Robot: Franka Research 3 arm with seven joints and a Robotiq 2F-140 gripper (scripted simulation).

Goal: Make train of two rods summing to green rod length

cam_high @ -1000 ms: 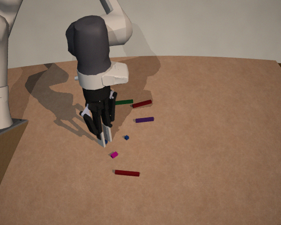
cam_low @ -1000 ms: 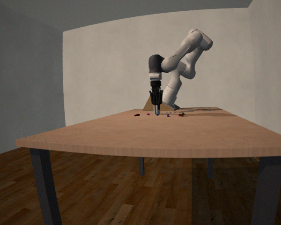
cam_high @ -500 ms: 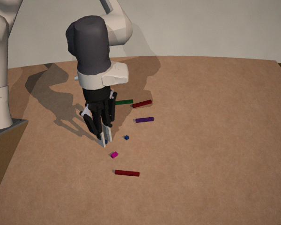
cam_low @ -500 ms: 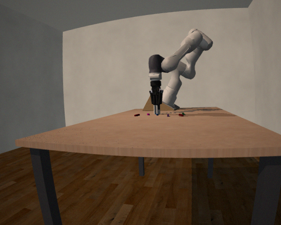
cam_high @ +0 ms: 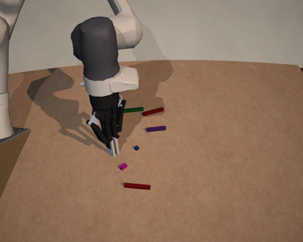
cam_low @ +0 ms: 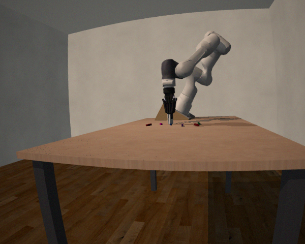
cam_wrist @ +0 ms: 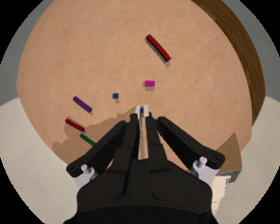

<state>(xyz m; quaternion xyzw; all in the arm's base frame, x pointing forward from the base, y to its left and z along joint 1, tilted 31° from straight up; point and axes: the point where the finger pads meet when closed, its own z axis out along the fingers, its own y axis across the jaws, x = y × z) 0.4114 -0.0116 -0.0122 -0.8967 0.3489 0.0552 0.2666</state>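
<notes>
Right now the magenta rod is 30 mm ahead of my hand, 60 mm to the right of it and 30 mm below it. The rest, counted from my hand: purple rod (130 mm ahead, 90 mm to the left, 30 mm below); green rod (50 mm ahead, 180 mm to the left, 30 mm below).
</notes>
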